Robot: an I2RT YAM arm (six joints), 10 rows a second.
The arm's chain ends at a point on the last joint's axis. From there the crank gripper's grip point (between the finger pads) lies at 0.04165 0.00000 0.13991 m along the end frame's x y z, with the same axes.
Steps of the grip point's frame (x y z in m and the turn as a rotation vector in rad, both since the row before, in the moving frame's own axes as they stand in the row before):
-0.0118, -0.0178, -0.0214, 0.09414, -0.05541, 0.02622
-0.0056, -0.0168, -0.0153, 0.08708, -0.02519, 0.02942
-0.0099, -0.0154, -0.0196, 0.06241, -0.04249, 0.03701
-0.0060, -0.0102, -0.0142, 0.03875, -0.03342, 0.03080
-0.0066, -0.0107, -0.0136, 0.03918, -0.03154, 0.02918
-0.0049, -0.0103, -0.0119, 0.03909, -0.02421, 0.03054
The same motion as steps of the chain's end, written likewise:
-0.0042, -0.0055, -0.0229, 0.09414, -0.05541, 0.02622
-0.0022, -0.0058, -0.0158, 0.08708, -0.02519, 0.02942
-0.0041, -0.0081, -0.0210, 0.06241, -0.04249, 0.03701
-0.0014, -0.0060, -0.0154, 0.03875, -0.03342, 0.03080
-0.0022, -0.0063, -0.0148, 0.03918, -0.03154, 0.02918
-0.0016, -0.0060, -0.0128, 0.03909, -0.02421, 0.03054

